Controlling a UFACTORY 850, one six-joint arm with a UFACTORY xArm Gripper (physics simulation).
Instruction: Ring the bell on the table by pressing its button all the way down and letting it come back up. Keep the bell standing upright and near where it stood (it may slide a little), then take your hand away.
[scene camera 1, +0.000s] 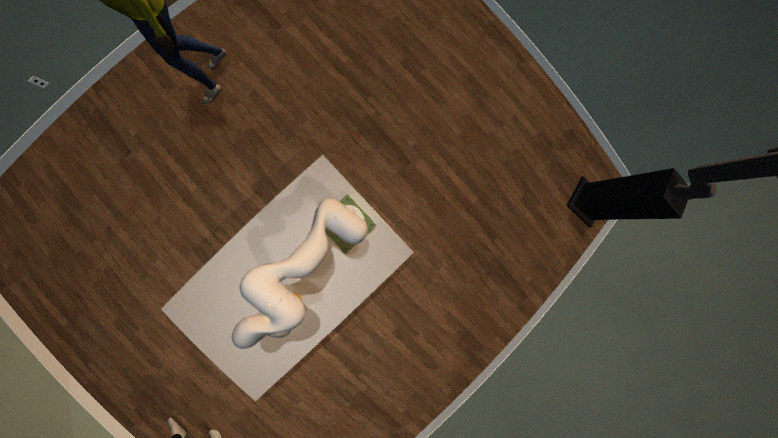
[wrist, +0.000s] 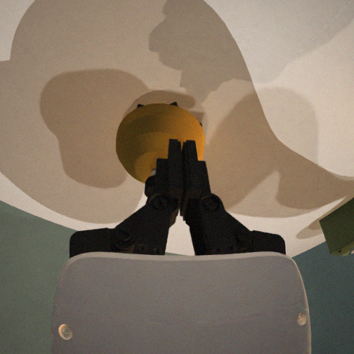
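An orange, dome-shaped bell (wrist: 142, 130) stands upright on the pale table (scene camera 1: 375, 247) in the wrist view. In scene camera 1 a small orange bit of the bell (scene camera 1: 298, 297) shows beside the arm. My black gripper (wrist: 179, 155) is shut and empty. Its fingertips overlap the right part of the dome in the wrist view. I cannot tell whether they touch it. The fingers hide part of the dome, and the bell's button cannot be made out. The gripper is hidden under the arm in scene camera 1.
A green base plate (scene camera 1: 346, 245) (wrist: 340, 227) is mostly under one end of the white arm (scene camera 1: 310, 253). A person (scene camera 1: 174, 54) stands on the floor at the upper left, and two feet show at the bottom edge. A black pedestal (scene camera 1: 628, 196) stands at the right.
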